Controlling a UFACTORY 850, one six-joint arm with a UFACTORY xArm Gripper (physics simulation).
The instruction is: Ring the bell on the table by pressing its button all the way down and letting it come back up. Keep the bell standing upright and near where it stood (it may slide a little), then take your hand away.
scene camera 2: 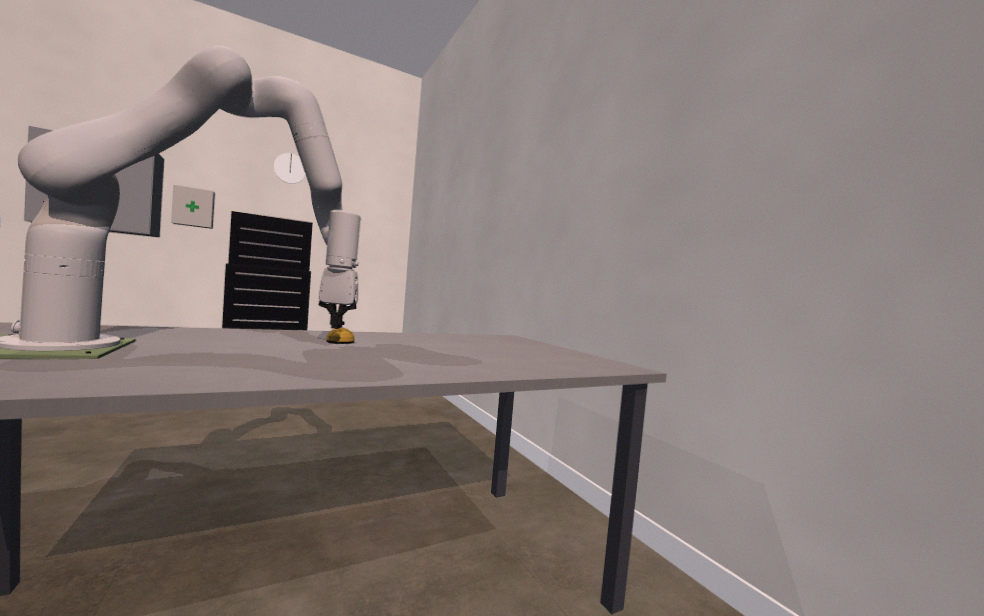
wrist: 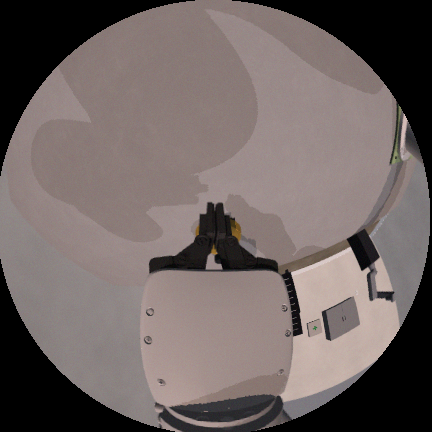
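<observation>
A yellow dome-shaped bell (scene camera 2: 339, 336) stands upright on the table (scene camera 2: 508, 359) in the scene view. In the wrist view the bell (wrist: 236, 230) shows as yellow edges on both sides of the fingers, which hide its middle and its button. My gripper (scene camera 2: 336, 324) (wrist: 213, 211) is shut and empty, pointing down directly over the top of the bell. The fingertips are at or just above the top of the dome; whether they touch the button, and how far it is pressed, I cannot tell.
The arm's round base stands on a green plate (scene camera 2: 108, 350) at the left of the table. A black drawer cabinet (scene camera 2: 267, 272) stands behind the table. A grey wall (scene camera 2: 689, 217) rises at the right, beyond the table's edge.
</observation>
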